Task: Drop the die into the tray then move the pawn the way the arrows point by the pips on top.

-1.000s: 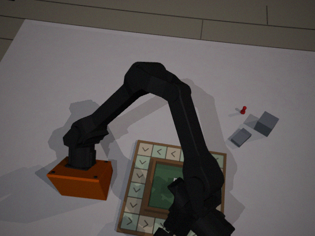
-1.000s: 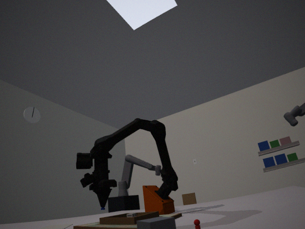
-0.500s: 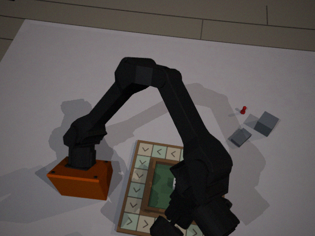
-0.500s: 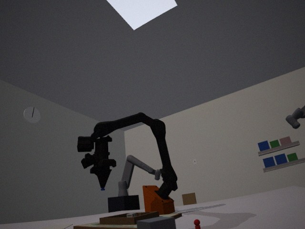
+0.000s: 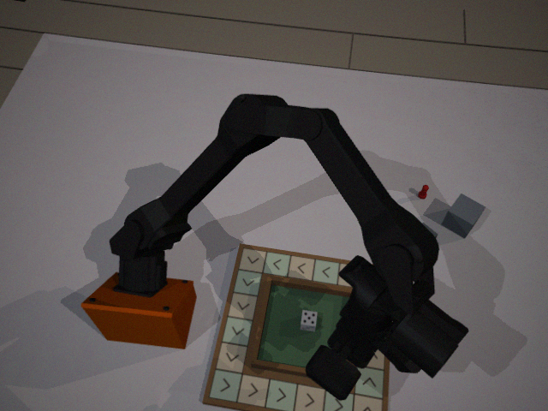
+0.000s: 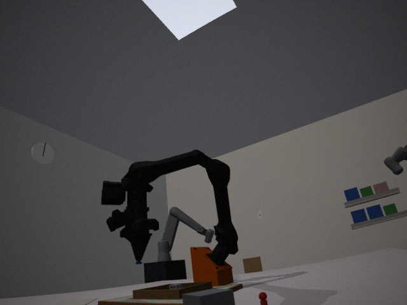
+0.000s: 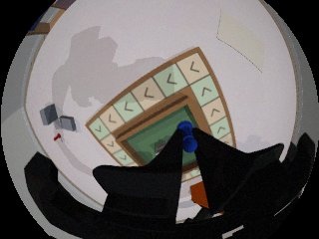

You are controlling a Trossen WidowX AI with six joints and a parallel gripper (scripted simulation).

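My gripper tip is 8 cm above the white die, 7 cm past it and 6 cm to the right of it. Round my gripper tip: blue pawn 1 cm above; then green dice tray 10 cm below, 8 cm behind, 5 cm to the left; then beige card 23 cm to the right, 11 cm below, 6 cm ahead.
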